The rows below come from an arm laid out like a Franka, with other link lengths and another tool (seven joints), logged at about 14 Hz.
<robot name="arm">
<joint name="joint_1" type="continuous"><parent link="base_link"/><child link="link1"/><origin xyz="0 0 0.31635"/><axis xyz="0 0 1"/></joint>
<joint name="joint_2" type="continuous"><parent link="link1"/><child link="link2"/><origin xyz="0 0 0" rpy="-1.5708 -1.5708 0"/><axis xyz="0 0 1"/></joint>
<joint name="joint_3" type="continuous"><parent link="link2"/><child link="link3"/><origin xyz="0.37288 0 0" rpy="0 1.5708 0"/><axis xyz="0 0 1"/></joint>
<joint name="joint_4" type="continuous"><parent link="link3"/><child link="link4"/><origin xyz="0 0.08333 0" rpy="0 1.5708 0"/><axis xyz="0 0 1"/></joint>
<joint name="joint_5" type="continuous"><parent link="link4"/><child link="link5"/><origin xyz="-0.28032 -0.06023 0" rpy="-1.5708 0 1.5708"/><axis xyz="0 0 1"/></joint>
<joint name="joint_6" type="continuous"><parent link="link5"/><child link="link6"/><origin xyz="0 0 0" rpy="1.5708 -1.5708 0"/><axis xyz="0 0 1"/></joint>
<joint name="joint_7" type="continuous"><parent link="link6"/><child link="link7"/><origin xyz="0 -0.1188 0" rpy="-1.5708 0 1.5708"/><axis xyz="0 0 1"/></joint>
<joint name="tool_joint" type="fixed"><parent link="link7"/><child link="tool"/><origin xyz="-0.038 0.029 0.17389" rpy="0.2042 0 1.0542"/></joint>
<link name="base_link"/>
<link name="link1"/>
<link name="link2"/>
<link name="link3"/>
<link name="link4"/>
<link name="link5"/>
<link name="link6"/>
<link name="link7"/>
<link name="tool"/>
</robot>
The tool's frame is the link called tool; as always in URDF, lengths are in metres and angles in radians. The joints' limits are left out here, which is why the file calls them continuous.
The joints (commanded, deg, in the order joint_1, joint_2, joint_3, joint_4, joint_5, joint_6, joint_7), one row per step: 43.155, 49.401, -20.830, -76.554, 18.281, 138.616, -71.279; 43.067, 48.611, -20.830, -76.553, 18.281, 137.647, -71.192; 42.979, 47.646, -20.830, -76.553, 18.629, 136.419, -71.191; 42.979, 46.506, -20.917, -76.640, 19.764, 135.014, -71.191; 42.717, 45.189, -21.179, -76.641, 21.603, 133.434, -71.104; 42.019, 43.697, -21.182, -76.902, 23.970, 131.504, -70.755; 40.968, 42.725, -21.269, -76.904, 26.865, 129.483, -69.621; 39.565, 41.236, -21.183, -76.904, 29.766, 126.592, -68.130; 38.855, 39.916, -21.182, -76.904, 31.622, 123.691, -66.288; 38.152, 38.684, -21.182, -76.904, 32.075, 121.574, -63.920; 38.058, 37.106, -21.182, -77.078, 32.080, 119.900, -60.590; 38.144, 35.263, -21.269, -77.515, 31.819, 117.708, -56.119; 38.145, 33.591, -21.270, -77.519, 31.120, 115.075, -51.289
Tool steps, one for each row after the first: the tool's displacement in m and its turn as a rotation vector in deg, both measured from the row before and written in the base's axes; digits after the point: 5 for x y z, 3 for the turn. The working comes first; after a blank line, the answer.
Tool pose at each row, in the base's axes (x y z in m, rotation vector in deg; the steps are taken from these numbers as rounded here): 0.63474, 0.40182, 0.25800, -39.403, 155.463, -14.773; 0.63375, 0.40063, 0.26571, -39.206, 155.849, -14.381; 0.63214, 0.39952, 0.27519, -38.870, 156.450, -13.544; 0.62972, 0.39901, 0.28656, -37.958, 157.427, -11.834; 0.62969, 0.39524, 0.30121, -35.901, 158.691, -9.345; 0.62972, 0.38847, 0.31548, -32.884, 160.780, -5.943; 0.63307, 0.37915, 0.32575, -28.108, 163.525, -2.077; 0.63529, 0.36770, 0.34071, -22.865, 166.626, 2.529; 0.63297, 0.36257, 0.35305, -18.998, 169.400, 5.960; 0.63263, 0.35589, 0.36471, -15.104, 171.360, 7.617; 0.62950, 0.35460, 0.37993, -10.766, 172.920, 9.012; 0.62393, 0.35328, 0.39502, -5.196, 175.200, 10.074; 0.61826, 0.35192, 0.40921, 0.458, 177.551, 10.433

-0.00099, -0.00119, 0.00771, 0.246, 0.345, -0.175; -0.00161, -0.00111, 0.00948, 0.541, 0.554, -0.264; -0.00242, -0.00051, 0.01137, 1.168, 0.851, -0.625; -0.00003, -0.00377, 0.01465, 1.816, 0.951, -1.347; 0.00003, -0.00677, 0.01427, 2.409, 1.698, -2.039; 0.00335, -0.00932, 0.01027, 2.775, 2.193, -3.241; 0.00222, -0.01145, 0.01496, 3.162, 2.791, -3.474; -0.00232, -0.00513, 0.01234, 2.204, 2.717, -2.534; -0.00034, -0.00668, 0.01166, 1.085, 1.847, -2.560; -0.00313, -0.00129, 0.01522, 0.954, 1.509, -2.813; -0.00557, -0.00132, 0.01509, 0.694, 2.310, -3.565; -0.00567, -0.00136, 0.01419, 0.219, 2.504, -3.540
